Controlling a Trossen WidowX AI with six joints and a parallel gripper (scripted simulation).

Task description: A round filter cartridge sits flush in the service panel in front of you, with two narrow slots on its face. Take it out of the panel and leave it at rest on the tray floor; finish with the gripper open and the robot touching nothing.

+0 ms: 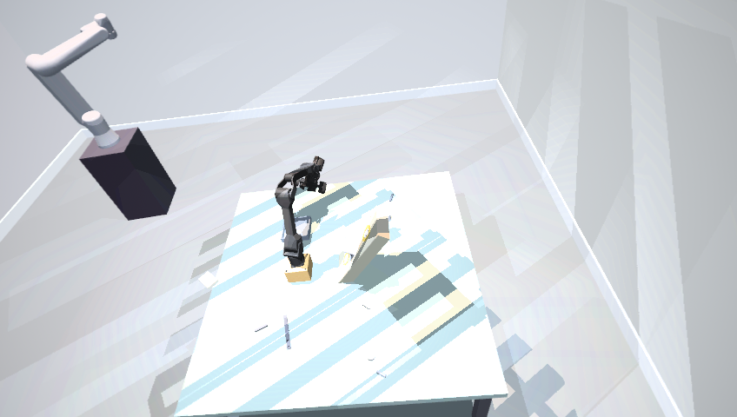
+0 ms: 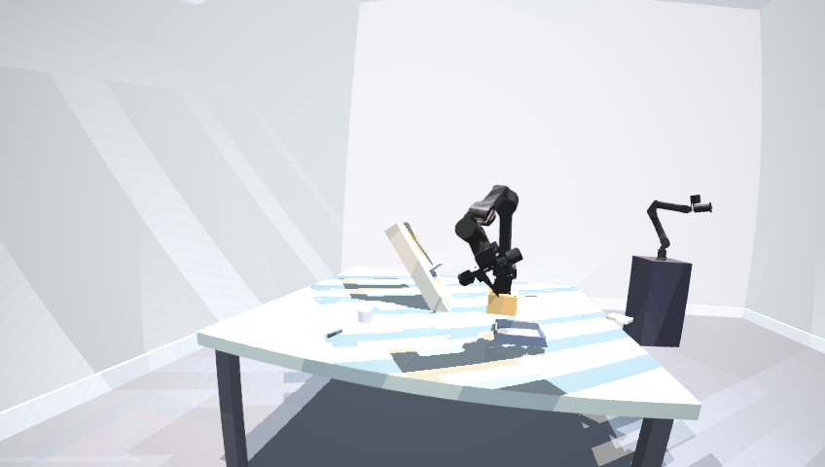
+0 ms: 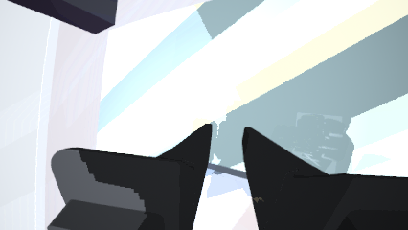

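Right now my gripper tip is 460 mm to the left of the round filter cartridge, 320 mm short of it and 70 mm below it. Round my gripper tip: cream service panel (450 mm to the right, 270 mm ahead, 10 mm below); then blue-grey tray (160 mm below, 140 mm to the right, 80 mm behind).
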